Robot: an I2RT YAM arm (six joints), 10 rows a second.
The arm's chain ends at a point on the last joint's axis. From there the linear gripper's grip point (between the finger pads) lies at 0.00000 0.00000 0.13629 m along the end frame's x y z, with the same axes.
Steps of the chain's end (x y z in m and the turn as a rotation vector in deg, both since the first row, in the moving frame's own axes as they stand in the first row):
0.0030 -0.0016 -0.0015 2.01 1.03 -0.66
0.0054 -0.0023 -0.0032 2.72 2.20 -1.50
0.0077 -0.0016 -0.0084 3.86 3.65 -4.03
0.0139 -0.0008 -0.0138 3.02 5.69 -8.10
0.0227 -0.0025 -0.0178 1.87 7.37 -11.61
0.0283 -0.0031 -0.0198 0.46 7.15 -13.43
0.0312 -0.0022 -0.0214 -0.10 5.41 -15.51
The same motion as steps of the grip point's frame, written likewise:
0.0054 -0.0064 -0.0016 2.01 1.03 -0.66
0.0105 -0.0088 -0.0035 2.72 2.20 -1.50
0.0160 -0.0111 -0.0090 3.86 3.65 -4.03
0.0269 -0.0089 -0.0147 3.02 5.69 -8.10
0.0396 -0.0087 -0.0190 1.87 7.37 -11.61
0.0450 -0.0062 -0.0209 0.46 7.15 -13.43
0.0439 -0.0037 -0.0220 -0.10 5.41 -15.51

